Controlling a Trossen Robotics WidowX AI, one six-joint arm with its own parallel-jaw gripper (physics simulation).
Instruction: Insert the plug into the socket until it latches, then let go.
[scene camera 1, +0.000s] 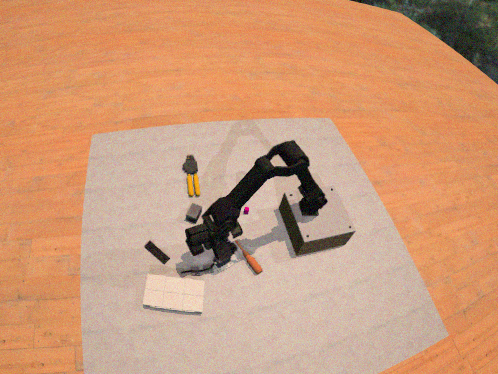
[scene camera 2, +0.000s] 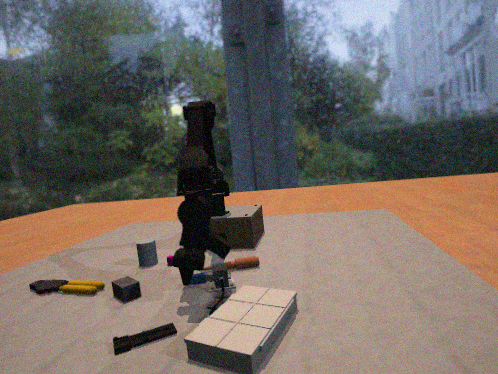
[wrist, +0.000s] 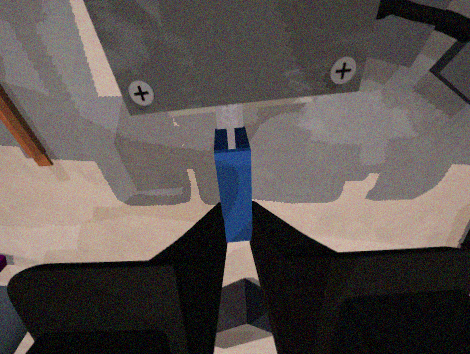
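Where they show: gripper, between the fingertips: (scene camera 1: 210, 242) (scene camera 2: 185, 284) (wrist: 236, 209); arm's base, origin of its link: (scene camera 1: 308, 208) (scene camera 2: 217, 214).
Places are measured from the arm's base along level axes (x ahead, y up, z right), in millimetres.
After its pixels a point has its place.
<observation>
The blue plug (wrist: 236, 185) {x 337, y -72, z -118 mm} (scene camera 2: 200, 278) {x 340, y -80, z -123 mm} has a clear tip. My gripper (wrist: 236, 209) {x 352, y -91, z -90 mm} (scene camera 2: 190, 280) {x 352, y -91, z -90 mm} is shut on its rear part and holds it low over the mat. The socket housing, a grey block (wrist: 240, 50) (scene camera 2: 221, 281) with two cross-head screws, lies ahead of the plug. In the wrist view its near edge slants relative to the plug. The clear tip reaches that edge and its end is hidden there; the blue body stands outside. How far the tip is in, or whether it is latched, cannot be told. In scene camera 1 the arm hides the plug.
An orange screwdriver (scene camera 1: 252, 262) {x 212, y -78, z -174 mm} (scene camera 2: 246, 262) {x 215, y -85, z -185 mm} lies beside the socket. A white tiled box (scene camera 1: 175, 295) {x 471, y -71, z -301 mm} (scene camera 2: 262, 310) {x 465, y -70, z -315 mm}, black bar (scene camera 1: 157, 252) {x 541, y -99, z -132 mm} (scene camera 2: 145, 338) {x 553, y -93, z -142 mm}, dark block (scene camera 1: 194, 212) {x 410, y -69, z 24 mm} (scene camera 2: 126, 289) {x 433, y -76, z 9 mm}, yellow-handled pliers (scene camera 1: 191, 167) {x 429, y -89, z 265 mm} (scene camera 2: 82, 287) {x 433, y -86, z 151 mm}, grey cylinder (scene camera 2: 147, 253) {x 235, y -65, z 115 mm} and magenta piece (scene camera 1: 246, 210) {x 215, y -82, z 47 mm} lie around.
</observation>
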